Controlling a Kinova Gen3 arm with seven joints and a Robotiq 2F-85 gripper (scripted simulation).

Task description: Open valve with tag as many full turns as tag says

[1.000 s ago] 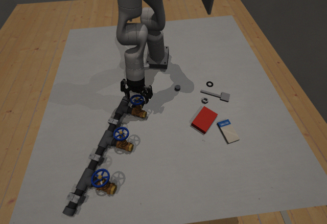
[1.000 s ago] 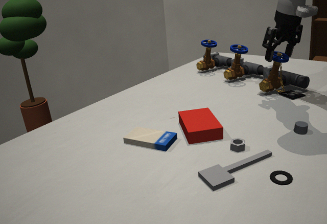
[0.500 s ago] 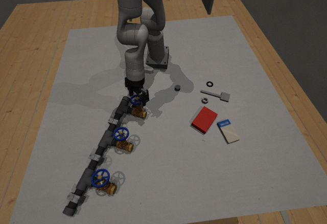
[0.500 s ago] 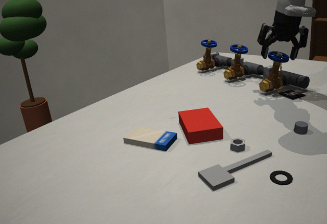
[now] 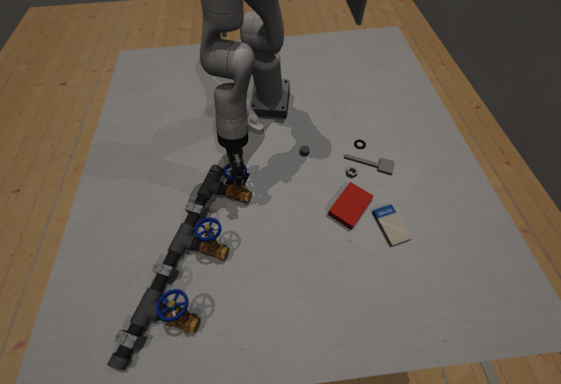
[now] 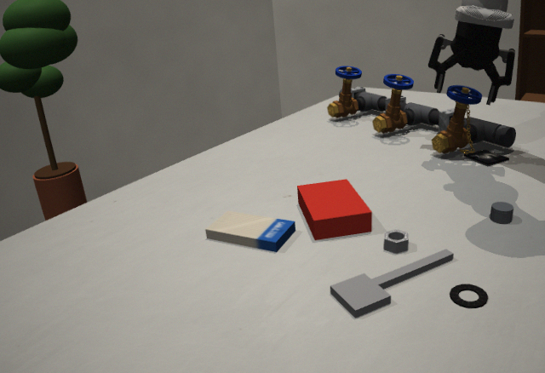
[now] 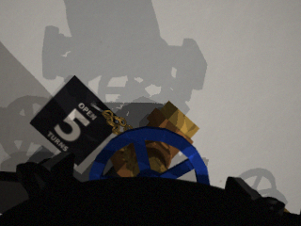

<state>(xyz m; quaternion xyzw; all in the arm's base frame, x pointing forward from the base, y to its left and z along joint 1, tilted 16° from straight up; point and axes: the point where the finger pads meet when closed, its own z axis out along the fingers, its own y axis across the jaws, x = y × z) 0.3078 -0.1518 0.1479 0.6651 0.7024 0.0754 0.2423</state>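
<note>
The black tag lies 40 mm behind my hand and 120 mm below it. The rest, counted from my hand: red block (130 mm ahead, 310 mm to the left, 110 mm below); then small grey cylinder (100 mm behind, 230 mm to the left, 110 mm below); then grey paddle-shaped tool (440 mm to the left, 120 mm below).
</note>
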